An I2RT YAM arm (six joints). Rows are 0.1 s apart.
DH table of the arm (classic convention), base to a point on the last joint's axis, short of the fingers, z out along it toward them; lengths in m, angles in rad. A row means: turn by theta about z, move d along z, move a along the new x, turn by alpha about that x. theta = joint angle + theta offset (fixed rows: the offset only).
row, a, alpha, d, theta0
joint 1, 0.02, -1.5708, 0.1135, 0
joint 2, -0.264, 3.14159, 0, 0
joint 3, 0.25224, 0, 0, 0.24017
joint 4, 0.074, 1.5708, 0, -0.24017
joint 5, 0, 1.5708, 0, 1.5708
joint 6, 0, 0, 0.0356, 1.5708
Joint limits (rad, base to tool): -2.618..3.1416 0..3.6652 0..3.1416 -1.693..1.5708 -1.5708..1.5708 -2.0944..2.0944
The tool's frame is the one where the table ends.
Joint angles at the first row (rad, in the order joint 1, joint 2, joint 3, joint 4, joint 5, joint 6):
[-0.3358 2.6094 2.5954 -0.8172 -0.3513 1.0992]
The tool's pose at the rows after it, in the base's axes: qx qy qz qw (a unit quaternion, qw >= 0); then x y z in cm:
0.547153 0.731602 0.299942 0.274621 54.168 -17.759 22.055
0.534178 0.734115 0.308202 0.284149 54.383 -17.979 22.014
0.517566 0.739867 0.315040 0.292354 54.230 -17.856 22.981
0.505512 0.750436 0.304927 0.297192 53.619 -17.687 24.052
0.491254 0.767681 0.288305 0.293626 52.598 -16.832 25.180
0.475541 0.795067 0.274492 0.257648 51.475 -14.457 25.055
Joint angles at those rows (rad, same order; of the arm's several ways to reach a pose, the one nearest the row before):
[-0.3402 2.6230 2.5962 -0.7793 -0.3833 1.0999]
[-0.3436 2.6300 2.6001 -0.7523 -0.4025 1.0838]
[-0.3436 2.6139 2.6015 -0.7508 -0.4220 1.0597]
[-0.3440 2.5756 2.5743 -0.7688 -0.4141 1.0189]
[-0.3346 2.5036 2.4942 -0.7902 -0.3971 0.9668]
[-0.2991 2.4244 2.3692 -0.8313 -0.3905 0.9195]

